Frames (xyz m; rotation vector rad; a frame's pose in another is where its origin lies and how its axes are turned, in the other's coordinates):
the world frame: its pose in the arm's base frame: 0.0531 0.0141 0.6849 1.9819 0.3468 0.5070
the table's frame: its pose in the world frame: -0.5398 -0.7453 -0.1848 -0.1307 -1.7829 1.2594
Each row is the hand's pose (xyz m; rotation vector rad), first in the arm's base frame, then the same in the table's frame.
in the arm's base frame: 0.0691 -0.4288 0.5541 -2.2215 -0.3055 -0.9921
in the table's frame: 0.6223 -0.2050 -0.8383 1.8779 0.5541 -1.8405
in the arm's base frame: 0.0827 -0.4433 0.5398 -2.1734 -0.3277 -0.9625
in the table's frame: 0.6320 -0.2275 -0.8371 1.9077 0.4999 -1.8774
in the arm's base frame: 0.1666 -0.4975 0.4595 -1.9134 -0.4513 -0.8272
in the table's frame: 0.6584 -0.3529 -0.8348 2.0625 0.2166 -2.0678
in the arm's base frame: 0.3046 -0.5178 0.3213 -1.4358 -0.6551 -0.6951
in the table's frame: 0.6341 -0.5475 -0.8249 -2.0934 0.2247 2.0654
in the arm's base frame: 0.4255 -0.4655 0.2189 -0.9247 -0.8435 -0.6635
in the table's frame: 0.5471 -0.6898 -0.8284 -1.8117 0.4666 1.6506
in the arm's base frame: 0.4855 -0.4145 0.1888 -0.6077 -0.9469 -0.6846
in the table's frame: 0.4823 -0.7411 -0.8450 -1.6450 0.5221 1.3767
